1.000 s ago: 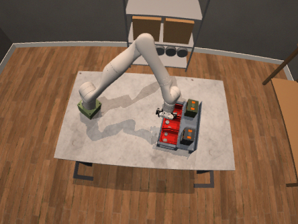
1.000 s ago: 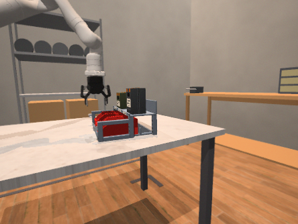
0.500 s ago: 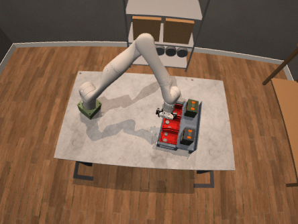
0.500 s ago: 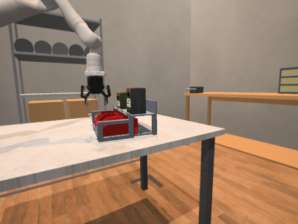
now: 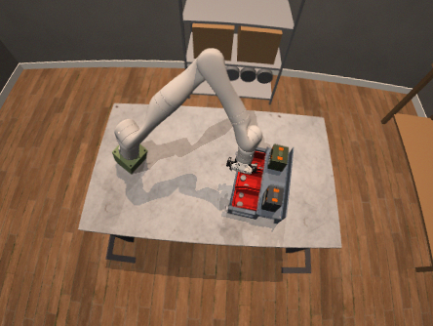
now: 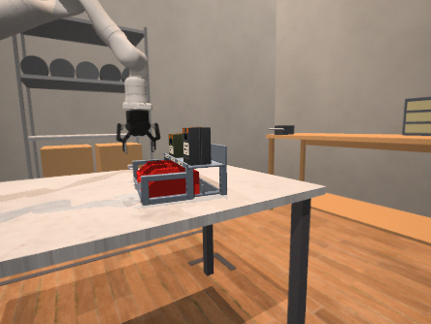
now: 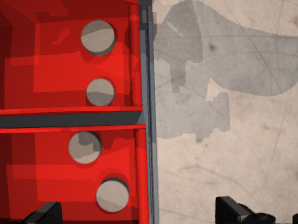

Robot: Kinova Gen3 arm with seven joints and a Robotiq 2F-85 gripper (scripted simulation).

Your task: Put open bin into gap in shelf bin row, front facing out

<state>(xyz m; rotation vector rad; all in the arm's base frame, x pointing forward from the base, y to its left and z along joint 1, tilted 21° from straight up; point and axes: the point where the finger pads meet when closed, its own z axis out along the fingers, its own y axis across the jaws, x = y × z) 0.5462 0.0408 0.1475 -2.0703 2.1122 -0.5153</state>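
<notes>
Now: hand 11 cm short of the grey shelf and 7 cm above it. Round my hand: black tool case (17 cm ahead, 13 cm to the right, 2 cm above); then grey round part (12 cm below, 5 cm ahead, 3 cm to the right).
</notes>
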